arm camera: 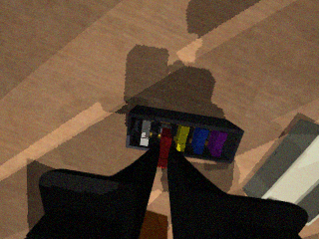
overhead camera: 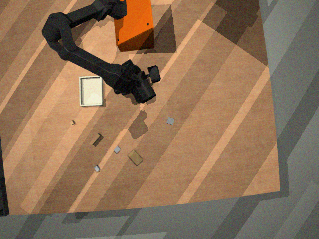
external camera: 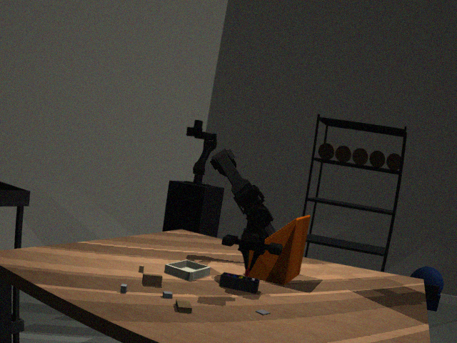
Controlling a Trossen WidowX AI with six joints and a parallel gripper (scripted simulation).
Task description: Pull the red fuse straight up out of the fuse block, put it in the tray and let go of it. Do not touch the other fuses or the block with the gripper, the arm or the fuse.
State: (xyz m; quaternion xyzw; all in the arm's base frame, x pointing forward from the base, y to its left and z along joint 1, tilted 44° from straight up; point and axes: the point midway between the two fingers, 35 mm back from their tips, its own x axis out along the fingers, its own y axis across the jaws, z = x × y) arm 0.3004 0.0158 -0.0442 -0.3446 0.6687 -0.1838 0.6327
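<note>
Right now the tray is 10 mm ahead of my gripper tip, 210 mm to the right of it and 60 mm below it. Also, from my gripper tip: red fuse: 10 mm below.
</note>
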